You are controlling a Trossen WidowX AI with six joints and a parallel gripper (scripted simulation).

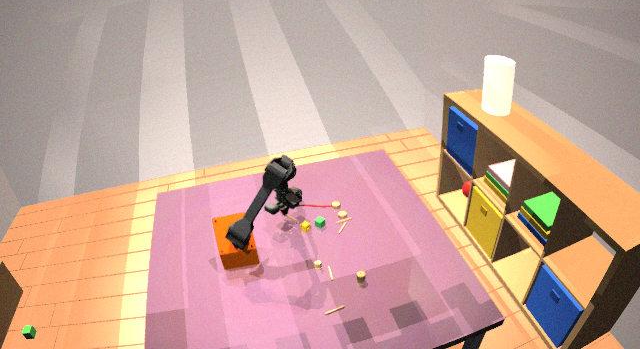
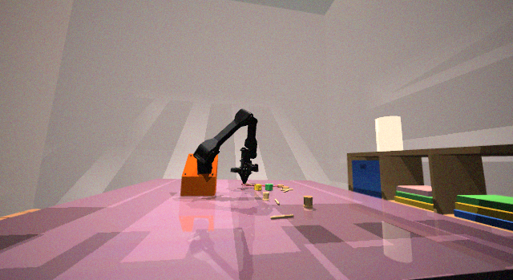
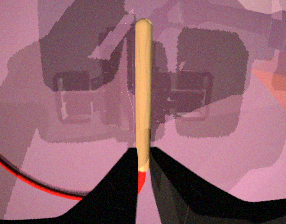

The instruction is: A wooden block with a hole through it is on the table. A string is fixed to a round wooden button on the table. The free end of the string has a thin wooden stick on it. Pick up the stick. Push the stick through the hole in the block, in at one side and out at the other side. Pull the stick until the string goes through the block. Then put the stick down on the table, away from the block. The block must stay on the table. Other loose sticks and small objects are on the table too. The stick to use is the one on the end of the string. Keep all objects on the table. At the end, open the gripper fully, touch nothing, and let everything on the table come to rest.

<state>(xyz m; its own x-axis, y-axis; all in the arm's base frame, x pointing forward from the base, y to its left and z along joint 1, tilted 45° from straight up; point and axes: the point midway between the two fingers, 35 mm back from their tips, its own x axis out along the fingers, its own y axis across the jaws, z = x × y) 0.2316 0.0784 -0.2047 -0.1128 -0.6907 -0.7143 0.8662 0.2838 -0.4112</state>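
Right now the yellow wooden block is 110 mm to the right of my gripper tip, 60 mm ahead of it and 10 mm below it. Round my gripper tip: green cube 120 mm ahead, 110 mm to the right; then thin wooden stick 10 mm to the right, 10 mm ahead; then round wooden button 240 mm ahead, 10 mm to the right, 10 mm below.
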